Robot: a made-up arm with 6 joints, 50 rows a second.
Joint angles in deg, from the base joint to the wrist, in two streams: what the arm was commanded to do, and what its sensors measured. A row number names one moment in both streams.
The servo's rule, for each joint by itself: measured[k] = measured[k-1] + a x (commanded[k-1-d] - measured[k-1]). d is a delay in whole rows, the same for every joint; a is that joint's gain. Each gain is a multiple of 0.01, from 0.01 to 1. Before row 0 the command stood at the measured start. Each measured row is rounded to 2 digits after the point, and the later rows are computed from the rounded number. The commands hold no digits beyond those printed.
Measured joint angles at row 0:
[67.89 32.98 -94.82 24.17 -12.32 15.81]
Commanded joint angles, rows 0 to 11:
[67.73 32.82 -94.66 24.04 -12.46 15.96]
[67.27 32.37 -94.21 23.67 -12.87 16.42]
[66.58 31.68 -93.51 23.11 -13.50 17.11]
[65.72 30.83 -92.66 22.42 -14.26 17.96]
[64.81 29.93 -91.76 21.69 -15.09 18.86]
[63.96 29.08 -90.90 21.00 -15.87 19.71]
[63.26 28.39 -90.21 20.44 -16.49 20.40]
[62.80 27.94 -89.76 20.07 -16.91 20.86]
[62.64 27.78 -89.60 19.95 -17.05 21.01]
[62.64 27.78 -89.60 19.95 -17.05 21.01]
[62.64 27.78 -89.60 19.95 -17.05 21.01]
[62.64 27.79 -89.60 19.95 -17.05 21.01]
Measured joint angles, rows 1 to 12:
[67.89 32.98 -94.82 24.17 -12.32 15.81]
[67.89 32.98 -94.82 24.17 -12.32 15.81]
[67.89 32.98 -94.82 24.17 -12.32 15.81]
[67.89 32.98 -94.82 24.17 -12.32 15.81]
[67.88 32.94 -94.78 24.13 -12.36 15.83]
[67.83 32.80 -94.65 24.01 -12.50 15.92]
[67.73 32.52 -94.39 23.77 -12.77 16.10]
[67.57 32.10 -93.99 23.41 -13.17 16.38]
[67.35 31.56 -93.48 22.95 -13.69 16.75]
[67.08 30.94 -92.89 22.42 -14.28 17.19]
[66.77 30.30 -92.27 21.89 -14.88 17.67]
[66.45 29.71 -91.69 21.40 -15.43 18.15]
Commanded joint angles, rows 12 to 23:
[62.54 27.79 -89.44 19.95 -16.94 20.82]
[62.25 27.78 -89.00 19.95 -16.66 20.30]
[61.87 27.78 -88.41 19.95 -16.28 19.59]
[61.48 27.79 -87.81 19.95 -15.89 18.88]
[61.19 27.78 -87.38 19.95 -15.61 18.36]
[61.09 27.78 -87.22 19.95 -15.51 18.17]
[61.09 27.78 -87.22 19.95 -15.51 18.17]
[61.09 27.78 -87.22 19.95 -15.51 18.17]
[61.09 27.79 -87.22 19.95 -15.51 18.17]
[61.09 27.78 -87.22 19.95 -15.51 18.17]
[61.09 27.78 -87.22 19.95 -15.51 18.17]
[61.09 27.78 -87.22 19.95 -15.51 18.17]
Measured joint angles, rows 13 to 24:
[66.15 29.23 -91.21 21.01 -15.87 18.58]
[65.87 28.87 -90.84 20.72 -16.19 18.94]
[65.61 28.60 -90.55 20.51 -16.42 19.25]
[65.37 28.40 -90.33 20.36 -16.59 19.51]
[65.14 28.25 -90.13 20.25 -16.68 19.71]
[64.91 28.13 -89.87 20.17 -16.67 19.80]
[64.67 28.04 -89.53 20.11 -16.56 19.77]
[64.41 27.98 -89.13 20.07 -16.38 19.64]
[64.15 27.93 -88.73 20.04 -16.17 19.45]
[63.91 27.89 -88.38 20.02 -15.99 19.26]
[63.68 27.86 -88.11 20.00 -15.86 19.10]
[63.47 27.84 -87.91 19.99 -15.77 18.96]

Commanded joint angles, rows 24 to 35:
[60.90 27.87 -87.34 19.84 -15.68 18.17]
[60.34 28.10 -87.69 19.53 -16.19 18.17]
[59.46 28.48 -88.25 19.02 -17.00 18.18]
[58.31 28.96 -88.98 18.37 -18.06 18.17]
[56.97 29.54 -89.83 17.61 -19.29 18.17]
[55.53 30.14 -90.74 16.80 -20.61 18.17]
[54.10 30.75 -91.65 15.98 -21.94 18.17]
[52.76 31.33 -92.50 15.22 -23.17 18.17]
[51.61 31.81 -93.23 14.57 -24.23 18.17]
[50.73 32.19 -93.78 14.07 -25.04 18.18]
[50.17 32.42 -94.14 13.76 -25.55 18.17]
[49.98 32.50 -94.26 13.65 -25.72 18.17]
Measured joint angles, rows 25 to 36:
[63.28 27.83 -87.75 19.98 -15.70 18.84]
[63.10 27.82 -87.63 19.97 -15.65 18.74]
[62.94 27.81 -87.54 19.96 -15.61 18.65]
[62.79 27.80 -87.47 19.96 -15.58 18.58]
[62.64 27.82 -87.44 19.93 -15.61 18.52]
[62.46 27.89 -87.50 19.82 -15.77 18.47]
[62.22 28.04 -87.67 19.60 -16.10 18.43]
[61.91 28.27 -87.97 19.27 -16.63 18.39]
[61.51 28.59 -88.40 18.82 -17.35 18.36]
[61.03 28.98 -88.94 18.27 -18.23 18.33]
[60.48 29.42 -89.56 17.65 -19.23 18.31]
[59.86 29.90 -90.24 16.99 -20.29 18.29]

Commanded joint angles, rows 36 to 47:
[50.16 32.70 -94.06 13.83 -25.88 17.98]
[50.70 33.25 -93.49 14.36 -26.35 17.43]
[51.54 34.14 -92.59 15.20 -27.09 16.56]
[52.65 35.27 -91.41 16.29 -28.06 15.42]
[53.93 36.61 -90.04 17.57 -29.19 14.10]
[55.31 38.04 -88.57 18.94 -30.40 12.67]
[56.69 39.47 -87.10 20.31 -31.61 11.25]
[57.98 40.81 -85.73 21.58 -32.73 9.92]
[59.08 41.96 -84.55 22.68 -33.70 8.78]
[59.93 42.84 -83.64 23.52 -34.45 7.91]
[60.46 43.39 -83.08 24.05 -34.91 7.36]
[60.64 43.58 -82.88 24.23 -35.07 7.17]
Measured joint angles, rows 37 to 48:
[59.20 30.38 -90.93 16.34 -21.35 18.27]
[58.52 30.83 -91.59 15.73 -22.35 18.26]
[57.85 31.23 -92.18 15.20 -23.21 18.25]
[57.22 31.55 -92.66 14.78 -23.89 18.24]
[56.66 31.84 -92.98 14.52 -24.43 18.20]
[56.18 32.19 -93.10 14.48 -24.95 18.08]
[55.81 32.68 -92.98 14.67 -25.53 17.85]
[55.56 33.33 -92.62 15.11 -26.21 17.49]
[55.43 34.15 -92.03 15.77 -27.01 16.98]
[55.42 35.12 -91.23 16.63 -27.93 16.33]
[55.52 36.21 -90.28 17.62 -28.92 15.57]
[55.72 37.36 -89.23 18.69 -29.95 14.72]

